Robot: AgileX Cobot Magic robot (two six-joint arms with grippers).
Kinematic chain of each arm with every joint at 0, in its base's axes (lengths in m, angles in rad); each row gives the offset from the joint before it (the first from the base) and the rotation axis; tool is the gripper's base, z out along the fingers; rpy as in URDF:
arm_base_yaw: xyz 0 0 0.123 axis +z
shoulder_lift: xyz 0 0 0 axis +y
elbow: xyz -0.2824 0 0.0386 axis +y
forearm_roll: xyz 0.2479 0 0.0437 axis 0.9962 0 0.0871
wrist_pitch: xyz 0 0 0 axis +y
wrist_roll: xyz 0.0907 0 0.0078 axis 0.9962 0 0.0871
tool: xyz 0 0 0 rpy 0 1.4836 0
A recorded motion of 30 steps. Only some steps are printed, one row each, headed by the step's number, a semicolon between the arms.
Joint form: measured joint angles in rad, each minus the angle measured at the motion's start. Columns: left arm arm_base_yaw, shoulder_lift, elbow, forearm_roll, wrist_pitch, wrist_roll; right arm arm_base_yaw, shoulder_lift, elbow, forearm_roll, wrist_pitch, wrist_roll.
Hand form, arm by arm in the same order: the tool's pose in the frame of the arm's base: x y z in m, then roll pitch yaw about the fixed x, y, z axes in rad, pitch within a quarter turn. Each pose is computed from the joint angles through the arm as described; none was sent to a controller.
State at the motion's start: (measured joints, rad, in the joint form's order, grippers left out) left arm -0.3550 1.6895 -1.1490 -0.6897 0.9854 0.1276; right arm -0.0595 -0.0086 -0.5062 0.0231 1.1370 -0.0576
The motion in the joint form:
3: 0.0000 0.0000 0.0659 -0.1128 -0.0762 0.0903; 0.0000 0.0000 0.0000 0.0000 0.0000 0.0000
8: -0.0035 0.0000 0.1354 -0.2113 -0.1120 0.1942; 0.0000 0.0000 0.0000 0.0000 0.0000 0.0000
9: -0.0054 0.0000 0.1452 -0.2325 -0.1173 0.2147; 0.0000 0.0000 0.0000 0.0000 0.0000 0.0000
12: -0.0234 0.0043 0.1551 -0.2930 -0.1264 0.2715; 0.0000 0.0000 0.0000 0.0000 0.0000 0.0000
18: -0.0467 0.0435 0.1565 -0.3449 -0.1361 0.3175; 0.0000 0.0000 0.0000 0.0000 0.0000 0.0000
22: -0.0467 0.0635 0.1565 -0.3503 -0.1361 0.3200; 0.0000 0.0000 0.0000 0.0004 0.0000 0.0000
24: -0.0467 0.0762 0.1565 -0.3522 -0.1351 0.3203; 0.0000 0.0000 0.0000 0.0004 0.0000 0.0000
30: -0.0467 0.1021 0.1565 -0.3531 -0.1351 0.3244; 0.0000 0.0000 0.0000 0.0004 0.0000 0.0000
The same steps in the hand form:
3: 0.2859 -0.1611 0.2224 -2.4752 0.1149 3.0735; -0.0101 0.0025 0.2728 -3.0818 1.0350 -3.1072
8: 0.2776 -0.1625 0.2094 -2.4304 0.1173 3.0702; -0.0101 0.0025 0.2728 -3.0818 1.0350 -3.1072
9: 0.2763 -0.1634 0.2079 -2.4194 0.1201 3.0696; -0.0101 0.0025 0.2728 -3.0818 1.0350 -3.1072
12: 0.2736 -0.1706 0.2068 -2.3834 0.1369 3.0552; -0.0101 0.0025 0.2728 -3.0818 1.0350 -3.1072
18: 0.2739 -0.1803 0.1962 -2.3625 0.1242 3.0391; -0.0101 0.0025 0.2728 -3.0818 1.0350 -3.1072
22: 0.2753 -0.1811 0.1900 -2.3645 0.1056 3.0405; -0.0101 0.0025 0.2728 -3.0824 1.0350 -3.1075
24: 0.2760 -0.1815 0.1860 -2.3665 0.0926 3.0406; -0.0101 0.0025 0.2728 -3.0824 1.0350 -3.1075
30: 0.2774 -0.1821 0.1776 -2.3738 0.0705 3.0376; -0.0101 0.0025 0.2728 -3.0824 1.0350 -3.1075

